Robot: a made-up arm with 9 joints.
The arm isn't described. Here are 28 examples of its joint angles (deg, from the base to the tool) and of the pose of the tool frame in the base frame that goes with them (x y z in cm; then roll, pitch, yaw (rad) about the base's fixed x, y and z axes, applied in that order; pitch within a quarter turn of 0, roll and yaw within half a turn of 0).
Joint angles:
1: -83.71 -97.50 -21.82 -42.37 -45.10 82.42 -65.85 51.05 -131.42
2: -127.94 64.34 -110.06 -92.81 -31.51 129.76 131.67 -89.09 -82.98
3: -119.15 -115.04 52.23 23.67 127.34 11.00 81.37 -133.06 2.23
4: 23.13 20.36 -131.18 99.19 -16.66 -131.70 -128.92 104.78 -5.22
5: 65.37 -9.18 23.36 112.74 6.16 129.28 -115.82 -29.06 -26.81
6: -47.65 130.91 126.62 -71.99 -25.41 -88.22 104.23 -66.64 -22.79
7: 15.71 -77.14 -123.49 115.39 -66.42 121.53 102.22 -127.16 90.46
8: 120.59 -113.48 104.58 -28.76 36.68 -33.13 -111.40 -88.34 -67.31
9: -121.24 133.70 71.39 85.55 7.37 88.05 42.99 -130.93 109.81
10: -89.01 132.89 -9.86 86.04 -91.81 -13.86 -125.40 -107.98 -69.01
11: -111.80 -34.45 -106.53 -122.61 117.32 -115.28 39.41 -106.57 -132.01
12: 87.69 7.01 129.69 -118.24 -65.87 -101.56 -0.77 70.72 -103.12
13: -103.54 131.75 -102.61 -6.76 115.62 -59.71 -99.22 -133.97 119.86
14: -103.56 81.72 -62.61 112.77 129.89 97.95 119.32 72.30 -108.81
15: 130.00 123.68 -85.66 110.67 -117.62 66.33 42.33 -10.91 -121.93
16: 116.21 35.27 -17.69 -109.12 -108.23 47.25 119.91 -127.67 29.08
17: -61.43 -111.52 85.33 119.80 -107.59 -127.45 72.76 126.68 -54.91
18: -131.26 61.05 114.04 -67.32 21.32 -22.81 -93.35 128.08 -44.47
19: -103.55 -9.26 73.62 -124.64 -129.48 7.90 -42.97 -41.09 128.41
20: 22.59 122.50 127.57 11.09 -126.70 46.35 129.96 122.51 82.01
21: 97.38 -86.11 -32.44 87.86 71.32 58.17 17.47 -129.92 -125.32
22: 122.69 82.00 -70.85 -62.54 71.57 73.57 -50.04 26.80 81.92
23: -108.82 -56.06 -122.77 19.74 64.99 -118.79 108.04 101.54 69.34
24: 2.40 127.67 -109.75 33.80 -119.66 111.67 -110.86 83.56 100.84
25: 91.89 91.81 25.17 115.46 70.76 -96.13 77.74 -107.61 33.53
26: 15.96 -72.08 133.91 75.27 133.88 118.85 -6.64 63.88 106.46
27: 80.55 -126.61 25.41 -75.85 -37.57 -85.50 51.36 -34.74 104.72
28: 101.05 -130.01 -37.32 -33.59 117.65 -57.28 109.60 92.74 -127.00
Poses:
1: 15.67 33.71 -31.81 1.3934 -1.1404 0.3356
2: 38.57 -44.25 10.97 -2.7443 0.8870 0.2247
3: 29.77 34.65 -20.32 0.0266 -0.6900 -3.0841
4: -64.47 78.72 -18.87 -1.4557 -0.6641 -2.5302
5: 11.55 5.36 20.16 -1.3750 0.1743 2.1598
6: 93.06 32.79 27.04 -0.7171 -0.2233 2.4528
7: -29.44 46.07 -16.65 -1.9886 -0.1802 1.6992
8: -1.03 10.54 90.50 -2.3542 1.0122 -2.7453
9: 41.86 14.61 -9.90 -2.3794 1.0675 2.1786
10: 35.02 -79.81 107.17 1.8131 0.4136 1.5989
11: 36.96 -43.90 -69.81 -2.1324 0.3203 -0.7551
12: -67.42 -22.00 -29.76 1.7428 0.9281 -2.0966
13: 71.53 -48.48 91.36 -2.3815 -0.4020 -1.0816
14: 48.72 29.09 69.83 2.7833 -0.4264 2.4472
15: -10.60 4.40 105.68 -2.7581 -0.6233 -1.6998
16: 18.51 -14.88 -0.69 -2.8979 0.7093 -1.4865
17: -9.65 4.34 62.50 -0.9248 -0.8448 3.0874
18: 13.65 -61.42 -66.18 -1.9203 0.2174 -0.6673
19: 44.34 70.50 -44.57 0.2791 0.8894 -0.0021
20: 34.08 80.20 -12.61 0.5852 -0.3271 2.4536
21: -36.37 -56.12 26.52 2.5870 1.0341 -1.4321
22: -69.42 -11.31 86.40 2.6555 -0.1735 2.7246
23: 5.46 -0.35 -22.36 -1.9837 -0.1001 -0.7958
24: -52.19 40.04 19.45 -0.8410 -0.5693 1.9740
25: -99.73 -4.58 48.72 -2.9158 0.7348 1.8678
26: 22.16 41.01 19.52 1.3640 0.2503 -0.7259
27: 34.66 22.10 8.71 2.2235 0.4367 0.5776
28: -6.67 16.11 79.07 -2.4723 -0.8195 -0.0094
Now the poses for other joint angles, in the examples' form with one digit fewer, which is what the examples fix.
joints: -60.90 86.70 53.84 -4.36 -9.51 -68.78 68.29 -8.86 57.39
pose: 88.7 1.8 -25.9 0.583 0.932 -0.497
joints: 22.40 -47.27 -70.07 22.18 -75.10 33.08 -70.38 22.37 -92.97
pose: -73.3 35.0 -51.0 1.726 -1.080 2.293
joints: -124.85 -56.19 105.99 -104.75 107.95 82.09 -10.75 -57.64 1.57
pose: 28.1 43.1 62.2 -2.575 -0.503 -1.745
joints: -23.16 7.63 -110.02 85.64 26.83 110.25 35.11 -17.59 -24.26
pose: 41.9 39.6 12.9 -2.038 -1.111 0.880
